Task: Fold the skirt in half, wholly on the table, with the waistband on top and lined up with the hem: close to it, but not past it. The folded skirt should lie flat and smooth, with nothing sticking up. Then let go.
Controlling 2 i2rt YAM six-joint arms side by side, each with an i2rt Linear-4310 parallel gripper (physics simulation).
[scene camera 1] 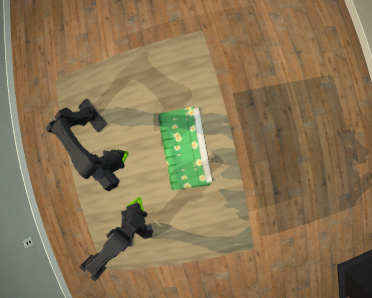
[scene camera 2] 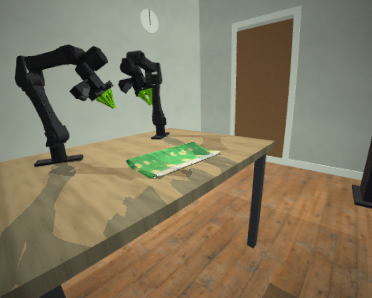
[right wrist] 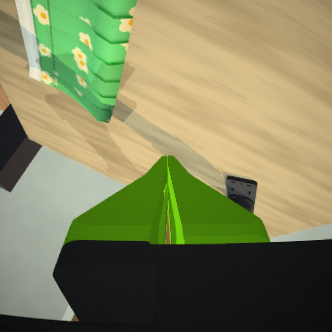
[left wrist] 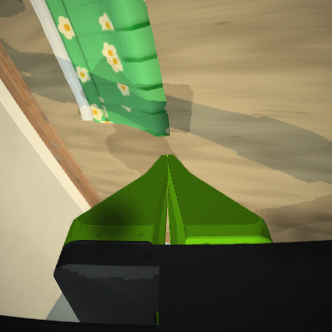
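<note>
The green flowered skirt [scene camera 1: 185, 150] [scene camera 2: 167, 159] [left wrist: 95, 50] [right wrist: 65, 55] lies folded on the table [scene camera 1: 115, 75] [scene camera 2: 245, 145]. Its white waistband [scene camera 1: 202, 145] [scene camera 2: 187, 164] [left wrist: 64, 65] [right wrist: 28, 40] is on top, along the right long edge in scene camera 1. The hem is hidden under or beside it. The opposite edge shows several small pleats and ripples. The ends look slightly uneven in scene camera 2. My left gripper [scene camera 1: 126, 156] [scene camera 2: 149, 104] [left wrist: 167, 164] and right gripper [scene camera 1: 138, 201] [scene camera 2: 115, 108] [right wrist: 168, 156] are shut, empty and raised above the table, away from the skirt.
The skirt is wholly on the table, with some tabletop between the waistband and the right table edge in scene camera 1. A black arm base [right wrist: 241, 190] shows in the right wrist view. A dark object [scene camera 1: 356, 275] stands off the table at the lower right.
</note>
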